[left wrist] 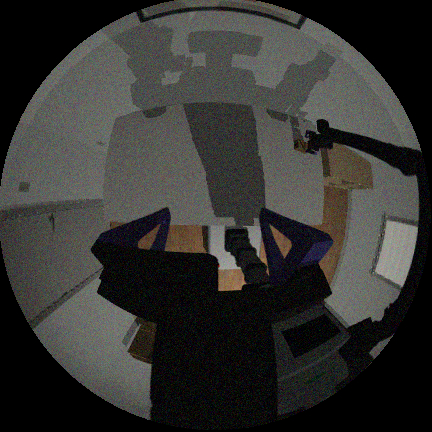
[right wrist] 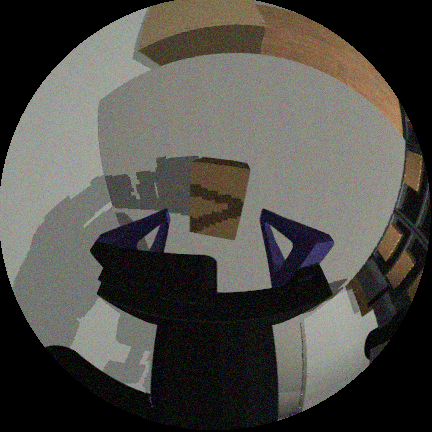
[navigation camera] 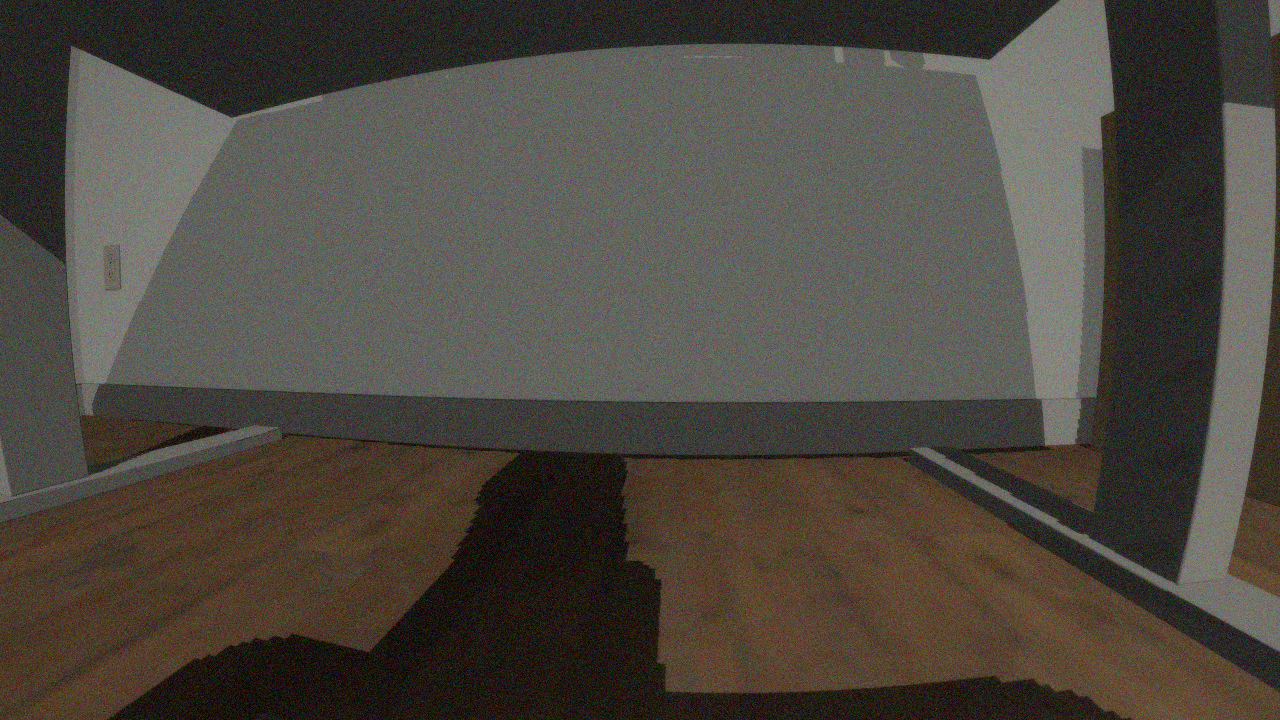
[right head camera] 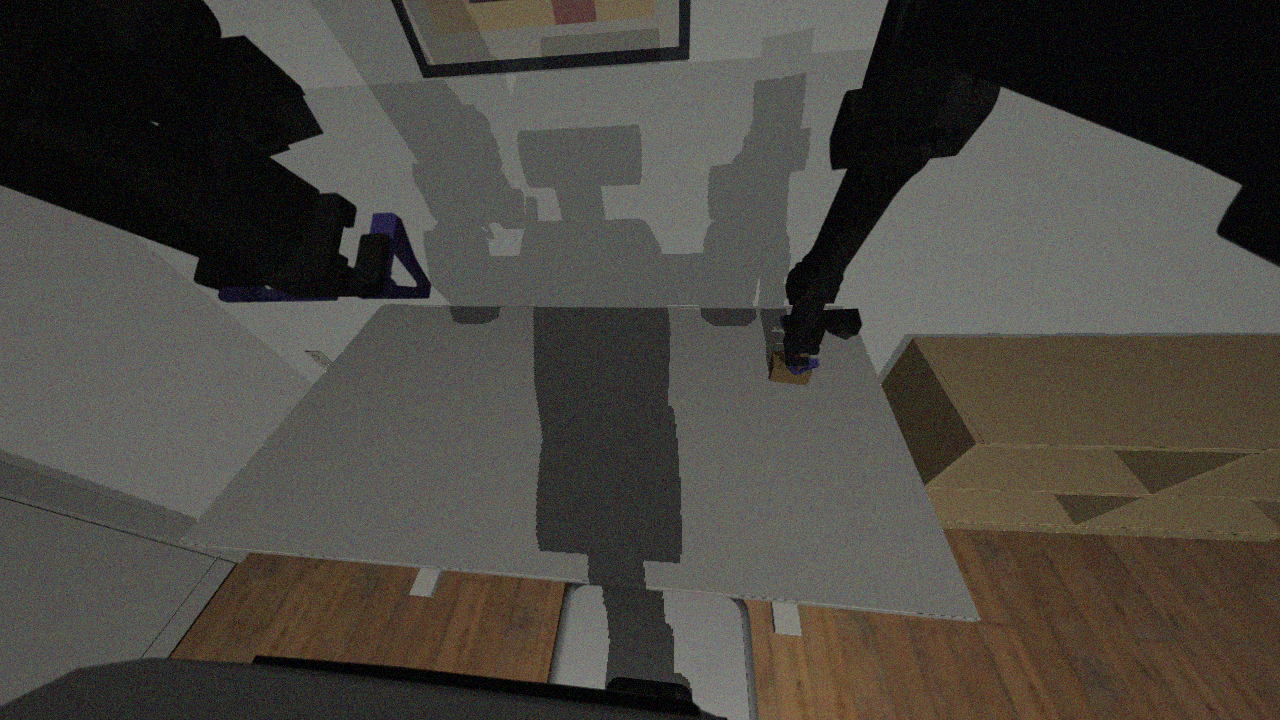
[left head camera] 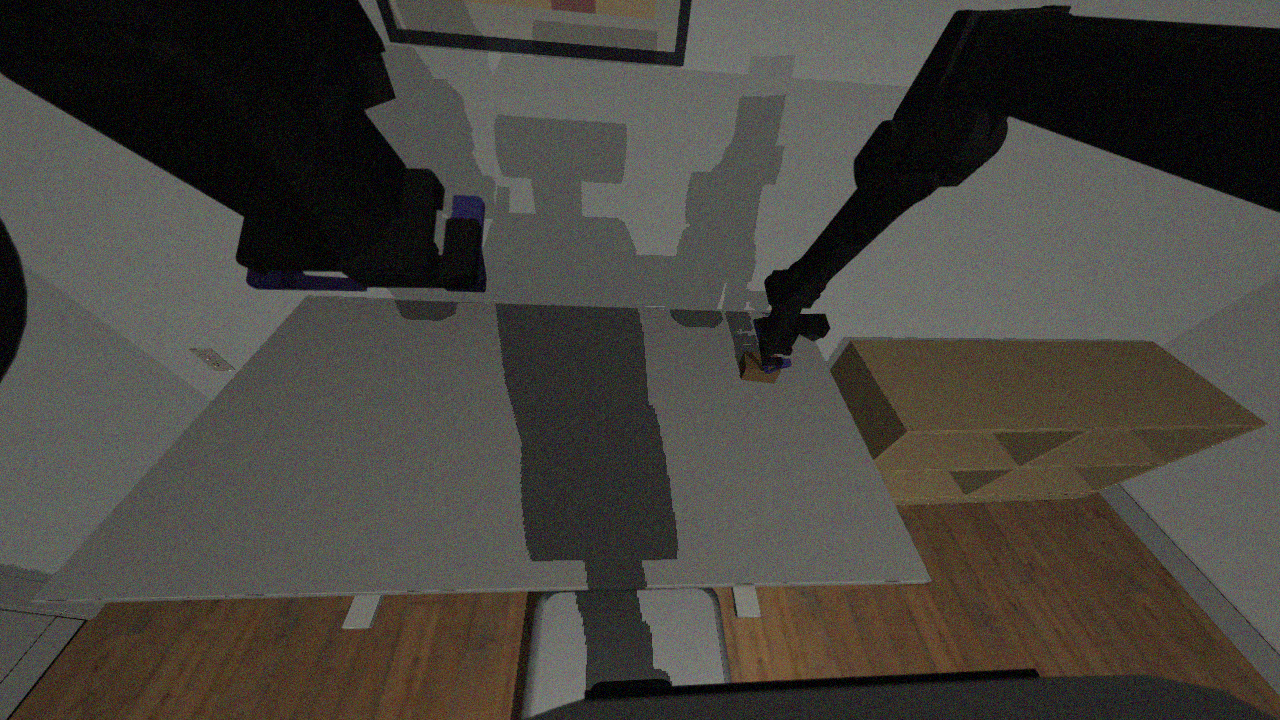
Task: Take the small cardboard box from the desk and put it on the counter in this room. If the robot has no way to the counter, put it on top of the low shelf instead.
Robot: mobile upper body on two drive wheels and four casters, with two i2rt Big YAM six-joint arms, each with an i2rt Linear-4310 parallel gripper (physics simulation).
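Frame: origin at the left arm's base, x ahead, y left, z up, level; millimetres.
Where they show: left gripper, fingertip midpoint: (left wrist: 214, 212) (right head camera: 382, 292) (left head camera: 425, 284); right gripper, fingertip midpoint: (left wrist: 305, 144) (right wrist: 214, 213) (right head camera: 794, 356) (left head camera: 764, 357).
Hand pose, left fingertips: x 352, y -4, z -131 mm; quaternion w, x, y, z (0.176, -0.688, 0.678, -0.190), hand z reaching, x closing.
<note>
After its pixels a point has its place.
The small cardboard box (left head camera: 756, 371) @[y -543, x 698, z -650 mm] (right head camera: 785, 375) @[y -546, x 698, z -662 mm] (left wrist: 300, 145) @[y -535, x 714, z -640 mm] (right wrist: 216, 175) @[y -595, x 724, z -640 mm] stands on the grey desk (left head camera: 402, 447) @[y 287, x 500, z -690 mm] (right head camera: 402, 447) @[y 374, x 471, z -690 mm] (left wrist: 150, 165) @[y 351, x 560, z -690 mm] (right wrist: 325, 125) @[y -676, x 571, z -690 mm], near its right edge. My right gripper (left head camera: 774, 361) @[y -561, x 724, z -621 mm] (right head camera: 801, 362) @[y -561, x 724, z -621 mm] (right wrist: 214, 213) @[y -561, x 724, z -621 mm] is open above the box. In the right wrist view the box shows between and beyond the fingertips, with finger shadows on its top. My left gripper (left head camera: 474, 255) (right head camera: 393, 268) (left wrist: 214, 212) @[y -4, x 352, z -131 mm] is open and empty, raised high at the left. The low wooden shelf (left head camera: 1029, 385) @[y -1530, x 784, z -800 mm] (right head camera: 1118, 394) @[y -1423, x 772, z -800 mm] (left wrist: 350, 165) @[y -1450, x 795, z -800 mm] (right wrist: 200, 15) stands right of the desk. No counter can be made out for certain.
A wall with a framed picture (left head camera: 537, 44) @[y -13, x 1000, z -67 mm] (right head camera: 554, 67) @[y -27, x 1000, z -79 mm] rises behind the desk. A white base (left head camera: 626, 644) @[y -215, x 176, z -1150 mm] is partly under the desk's near edge. In the navigation camera, a desk leg (navigation camera: 1163, 313) @[y -614, x 603, z -1176 mm] and floor bars (navigation camera: 179, 456) flank the wooden floor (navigation camera: 760, 555) @[y -303, x 690, z -1410 mm].
</note>
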